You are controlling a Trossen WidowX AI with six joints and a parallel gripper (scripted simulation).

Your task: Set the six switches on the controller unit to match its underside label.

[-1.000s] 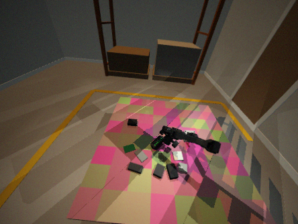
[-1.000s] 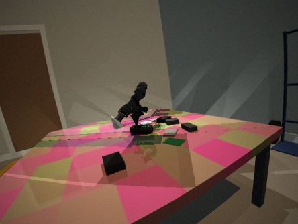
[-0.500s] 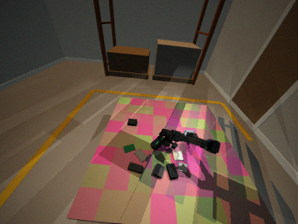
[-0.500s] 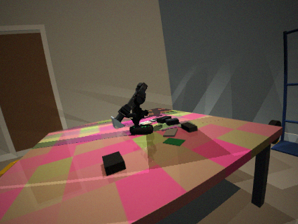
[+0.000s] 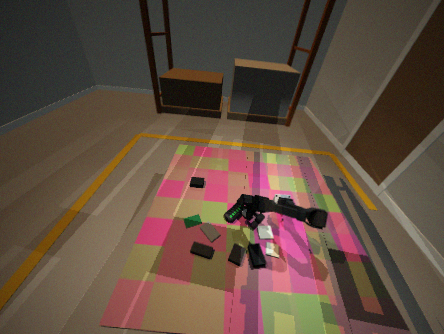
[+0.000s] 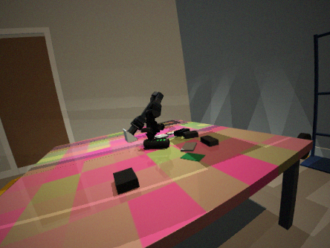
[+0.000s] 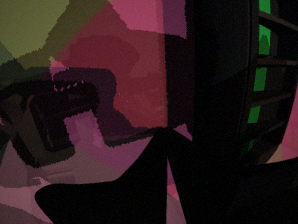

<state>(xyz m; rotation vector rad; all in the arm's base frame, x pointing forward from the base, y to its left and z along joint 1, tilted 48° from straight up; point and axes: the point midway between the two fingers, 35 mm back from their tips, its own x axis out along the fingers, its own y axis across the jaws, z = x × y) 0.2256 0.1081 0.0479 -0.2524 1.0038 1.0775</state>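
The grey plate lies 200 mm ahead of my gripper tip and 160 mm to the left of it. From my gripper tip the other things lie so: white block 120 mm behind, 100 mm to the left; then black box 360 mm ahead, 200 mm to the right, 10 mm above; then green card 310 mm ahead, 110 mm to the left.
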